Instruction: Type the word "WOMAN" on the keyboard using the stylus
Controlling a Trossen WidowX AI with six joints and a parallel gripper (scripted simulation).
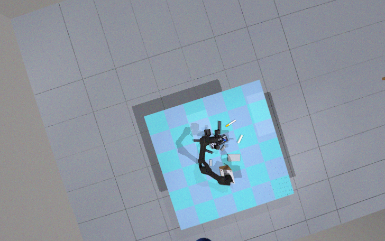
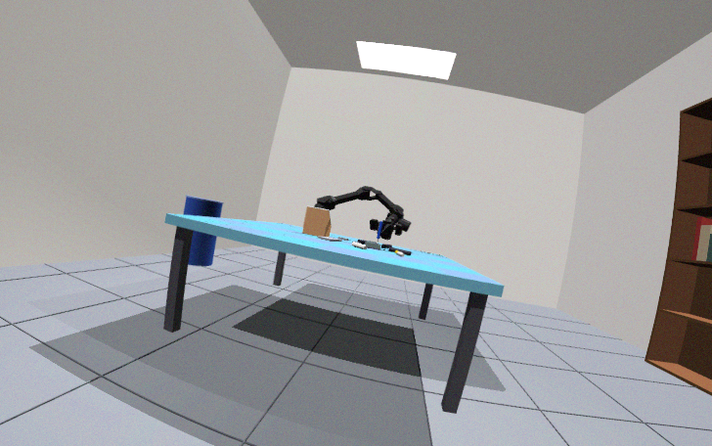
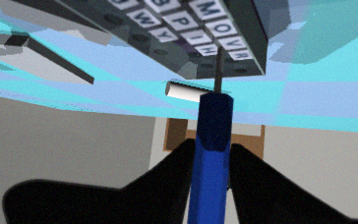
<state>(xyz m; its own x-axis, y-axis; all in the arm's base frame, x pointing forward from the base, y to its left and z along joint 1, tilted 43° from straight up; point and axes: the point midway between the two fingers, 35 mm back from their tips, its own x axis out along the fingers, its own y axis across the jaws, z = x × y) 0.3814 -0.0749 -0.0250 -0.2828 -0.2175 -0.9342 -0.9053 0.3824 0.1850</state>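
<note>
Right now the O key is 70 mm below my gripper tip. Round my gripper tip: stylus tip (50 mm below); then M key (20 mm to the left, 70 mm below); then stylus (10 mm below).
</note>
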